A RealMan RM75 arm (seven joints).
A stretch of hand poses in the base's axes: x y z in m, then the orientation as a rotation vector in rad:
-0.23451 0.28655 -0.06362 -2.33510 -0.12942 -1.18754
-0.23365 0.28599 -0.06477 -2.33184 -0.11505 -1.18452
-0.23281 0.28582 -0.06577 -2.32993 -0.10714 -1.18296
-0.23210 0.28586 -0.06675 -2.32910 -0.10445 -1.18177
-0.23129 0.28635 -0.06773 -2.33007 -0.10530 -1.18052
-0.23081 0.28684 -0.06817 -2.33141 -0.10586 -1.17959
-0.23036 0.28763 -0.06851 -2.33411 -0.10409 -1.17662
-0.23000 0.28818 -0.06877 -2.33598 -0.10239 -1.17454
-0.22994 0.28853 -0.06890 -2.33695 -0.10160 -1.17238
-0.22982 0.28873 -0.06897 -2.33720 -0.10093 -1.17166
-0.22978 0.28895 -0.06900 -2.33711 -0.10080 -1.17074
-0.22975 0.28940 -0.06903 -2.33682 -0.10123 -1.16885
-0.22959 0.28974 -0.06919 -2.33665 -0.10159 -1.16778
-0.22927 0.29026 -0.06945 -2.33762 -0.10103 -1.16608
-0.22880 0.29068 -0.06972 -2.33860 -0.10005 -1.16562
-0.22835 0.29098 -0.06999 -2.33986 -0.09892 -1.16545
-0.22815 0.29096 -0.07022 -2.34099 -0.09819 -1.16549
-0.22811 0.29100 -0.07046 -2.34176 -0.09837 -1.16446
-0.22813 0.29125 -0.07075 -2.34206 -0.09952 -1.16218
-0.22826 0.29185 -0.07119 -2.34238 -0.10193 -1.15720
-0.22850 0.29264 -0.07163 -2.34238 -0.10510 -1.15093
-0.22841 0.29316 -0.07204 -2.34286 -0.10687 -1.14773
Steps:
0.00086 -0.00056 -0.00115 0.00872 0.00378 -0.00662
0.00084 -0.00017 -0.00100 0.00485 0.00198 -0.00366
0.00071 0.00004 -0.00098 0.00199 0.00105 -0.00095
0.00081 0.00049 -0.00098 -0.00074 0.00093 0.00063
0.00048 0.00049 -0.00044 -0.00104 0.00089 0.00021
0.00045 0.00079 -0.00034 -0.00076 0.00306 -0.00100
0.00036 0.00055 -0.00026 -0.00035 0.00223 -0.00098
0.00006 0.00035 -0.00013 0.00010 0.00184 -0.00007
0.00012 0.00020 -0.00007 0.00024 0.00067 -0.00025
0.00004 0.00022 -0.00003 0.00039 0.00060 0.00028
0.00003 0.00045 -0.00003 0.00065 0.00106 0.00104
0.00016 0.00034 -0.00016 0.00033 0.00058 0.00066
0.00032 0.00052 -0.00026 -0.00012 0.00150 -0.00009
0.00047 0.00042 -0.00027 -0.00035 0.00077 -0.00079
0.00045 0.00030 -0.00027 -0.00062 0.00069 -0.00109
0.00020 -0.00002 -0.00023 -0.00071 0.00044 -0.00086
0.00004 0.00004 -0.00024 -0.00040 0.00086 0.00021
-0.00002 0.00025 -0.00029 0.00002 0.00135 0.00141
-0.00013 0.00060 -0.00044 0.00036 0.00287 0.00314
-0.00024 0.00079 -0.00044 0.00074 0.00348 0.00418
0.00009 0.00052 -0.00041 -0.00009 0.00189 0.00206

